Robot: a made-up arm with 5 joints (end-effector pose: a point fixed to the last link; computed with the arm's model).
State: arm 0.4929 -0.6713 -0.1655 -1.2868 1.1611
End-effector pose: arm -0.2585 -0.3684 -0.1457 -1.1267 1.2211 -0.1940
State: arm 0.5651 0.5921 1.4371 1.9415 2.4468
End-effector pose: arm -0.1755 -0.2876 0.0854 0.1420 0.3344 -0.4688
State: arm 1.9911 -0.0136 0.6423 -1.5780 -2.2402
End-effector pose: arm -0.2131 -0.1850 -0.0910 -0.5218 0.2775 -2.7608
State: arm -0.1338 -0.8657 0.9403 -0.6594 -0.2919
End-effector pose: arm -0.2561 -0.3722 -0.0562 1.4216 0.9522 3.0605
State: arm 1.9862 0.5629 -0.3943 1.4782 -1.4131
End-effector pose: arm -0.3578 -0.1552 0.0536 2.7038 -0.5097 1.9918
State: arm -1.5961 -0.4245 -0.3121 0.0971 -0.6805
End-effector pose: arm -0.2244 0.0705 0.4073 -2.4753 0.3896 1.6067
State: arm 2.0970 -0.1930 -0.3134 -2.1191 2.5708
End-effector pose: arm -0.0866 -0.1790 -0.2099 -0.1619 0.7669 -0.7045
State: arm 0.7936 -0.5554 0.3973 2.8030 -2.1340
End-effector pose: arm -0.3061 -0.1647 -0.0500 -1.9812 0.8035 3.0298
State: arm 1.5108 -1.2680 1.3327 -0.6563 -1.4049
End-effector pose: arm 0.0224 -0.0307 0.0545 -1.1740 1.0029 1.9666
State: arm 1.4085 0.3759 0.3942 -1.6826 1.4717
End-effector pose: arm -0.2379 -0.4443 -0.0248 -1.1921 0.2949 -0.6455
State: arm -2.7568 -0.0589 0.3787 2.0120 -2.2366
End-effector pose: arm -0.1121 0.0608 0.1692 0.9043 -0.2603 1.8667
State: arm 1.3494 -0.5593 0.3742 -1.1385 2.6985
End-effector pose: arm -0.1459 -0.3616 0.0230 -1.0262 -0.4373 -1.2428
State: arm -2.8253 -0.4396 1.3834 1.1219 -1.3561
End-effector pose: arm 0.0042 -0.0397 0.1998 -0.5369 -0.2675 1.3453
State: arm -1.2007 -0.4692 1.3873 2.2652 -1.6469
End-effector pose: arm -0.3014 -0.1131 0.3015 -1.2676 -0.5907 3.0339
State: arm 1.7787 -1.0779 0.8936 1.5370 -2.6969
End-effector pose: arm -0.1022 0.0350 0.1211 0.8867 -0.3717 1.7207
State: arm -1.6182 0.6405 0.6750 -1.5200 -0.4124
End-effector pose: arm -0.1576 -0.0167 0.3977 -2.9235 -0.1277 2.7589
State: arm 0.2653 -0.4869 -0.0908 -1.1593 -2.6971
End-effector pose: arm -0.3645 -0.2460 0.2080 -2.7349 -1.2111 -0.9409
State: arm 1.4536 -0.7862 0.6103 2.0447 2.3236
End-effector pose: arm 0.0603 -0.0405 0.1060 1.8077 -0.5385 0.1384
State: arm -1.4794 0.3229 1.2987 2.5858 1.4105
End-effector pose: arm -0.1457 -0.2987 0.2196 -1.9293 0.8189 -1.2465
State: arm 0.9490 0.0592 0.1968 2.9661 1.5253
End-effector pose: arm -0.1933 -0.3825 -0.0647 0.2047 -0.0531 -0.6938
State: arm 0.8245 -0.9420 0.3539 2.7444 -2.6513
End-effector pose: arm -0.1973 -0.1177 -0.1379 2.9990 1.4157 2.0286
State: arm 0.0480 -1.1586 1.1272 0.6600 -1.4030
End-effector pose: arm -0.2965 -0.2866 -0.0005 2.0507 0.5126 2.7635
